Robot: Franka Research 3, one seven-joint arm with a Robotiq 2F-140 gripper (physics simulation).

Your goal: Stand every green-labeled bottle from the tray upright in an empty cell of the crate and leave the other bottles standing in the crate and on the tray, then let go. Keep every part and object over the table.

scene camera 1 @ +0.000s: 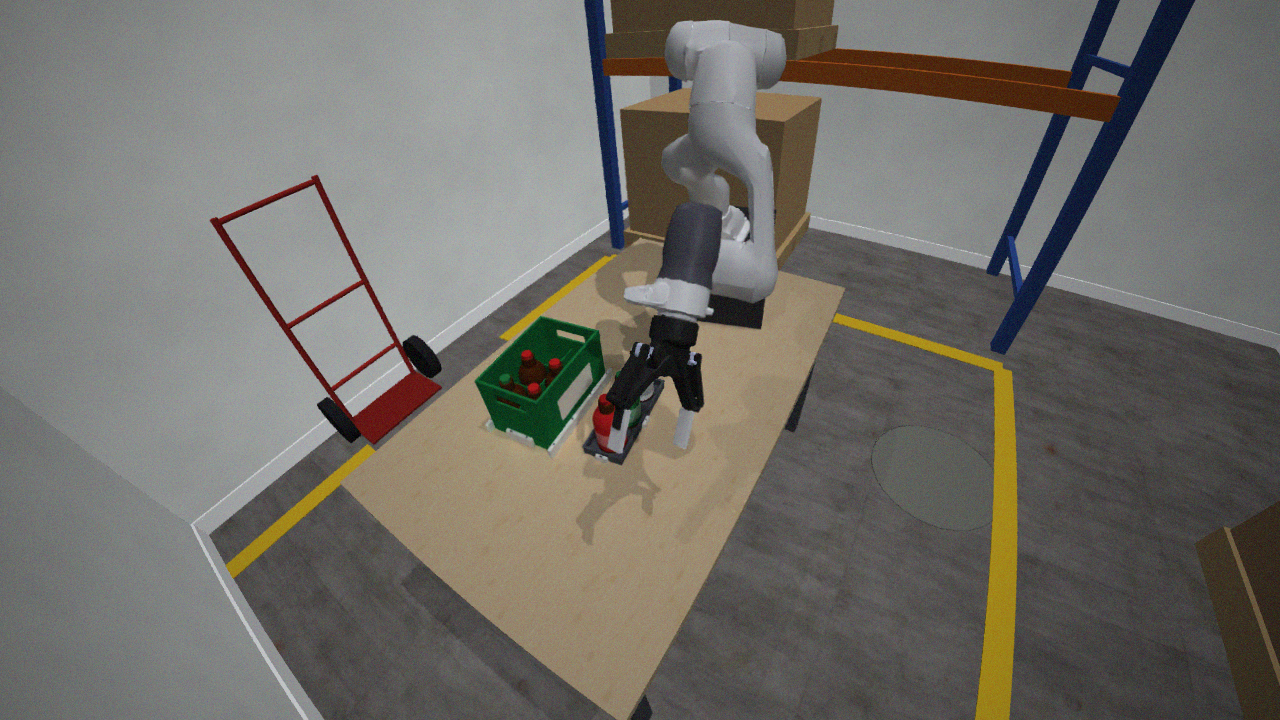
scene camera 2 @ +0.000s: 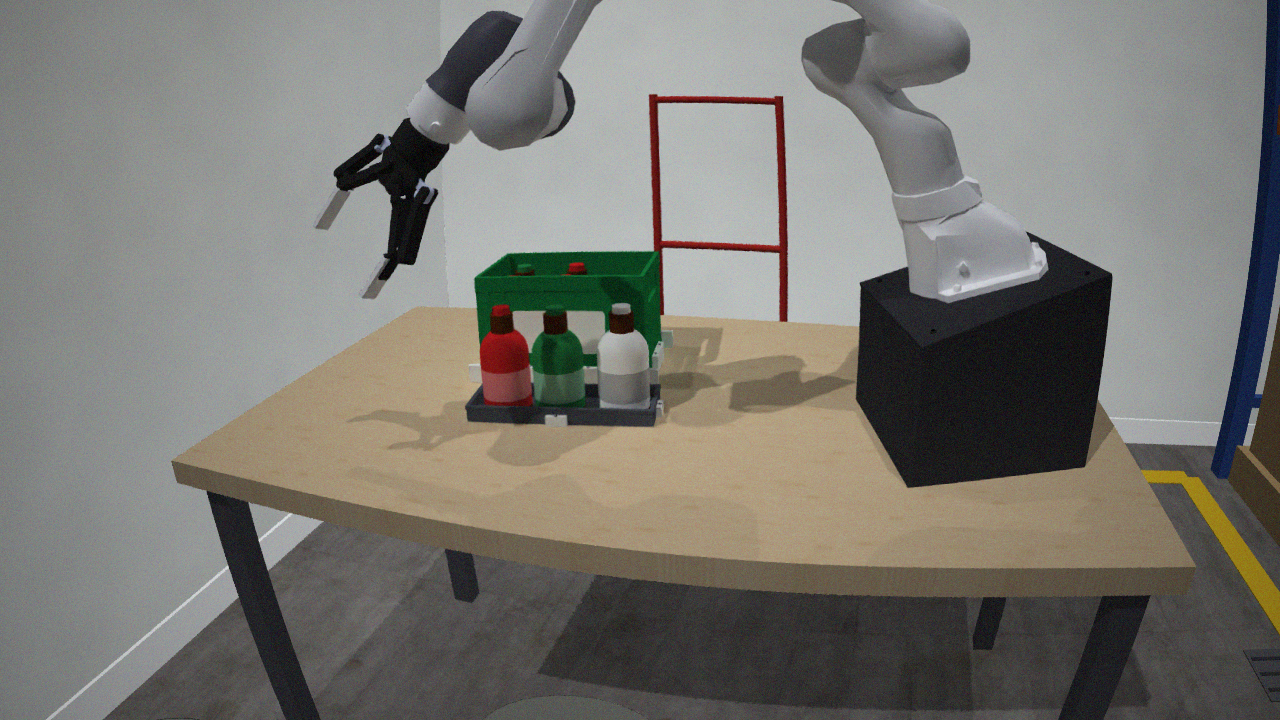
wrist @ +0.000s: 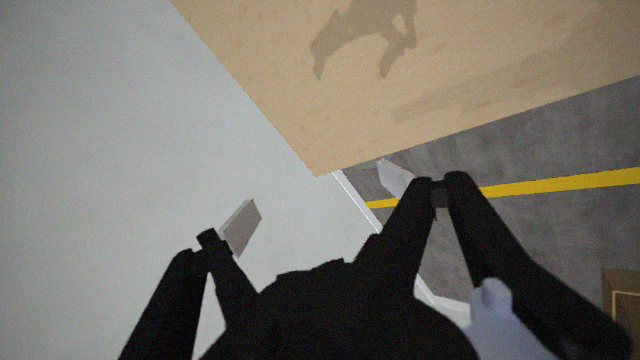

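A green-labeled bottle (scene camera 2: 558, 358) (scene camera 1: 635, 412) stands upright in the middle of the dark tray (scene camera 2: 510, 415), between a red bottle (scene camera 2: 505, 358) (scene camera 1: 602, 415) and a white bottle (scene camera 2: 623, 358). The green crate (scene camera 1: 514, 417) (scene camera 2: 572, 291) stands right beside the tray. Brown bottles with red caps (scene camera 1: 527, 356) (scene camera 2: 576, 267) and one with a green cap (scene camera 1: 505, 380) (scene camera 2: 524, 269) stand inside it; its cell floor is hidden. My gripper (scene camera 1: 650, 431) (scene camera 2: 349, 250) (wrist: 316, 190) is open and empty, high above the table, beyond the tray's red-bottle end and tilted outward.
The wooden table (scene camera 1: 572, 555) (scene camera 2: 358, 483) (wrist: 450, 65) carries the arm's black base (scene camera 2: 975, 402) at the end opposite the gripper. A red hand truck (scene camera 1: 326, 304) (scene camera 2: 720, 245) stands on the floor behind the crate. Table edges and a wall show in the wrist view.
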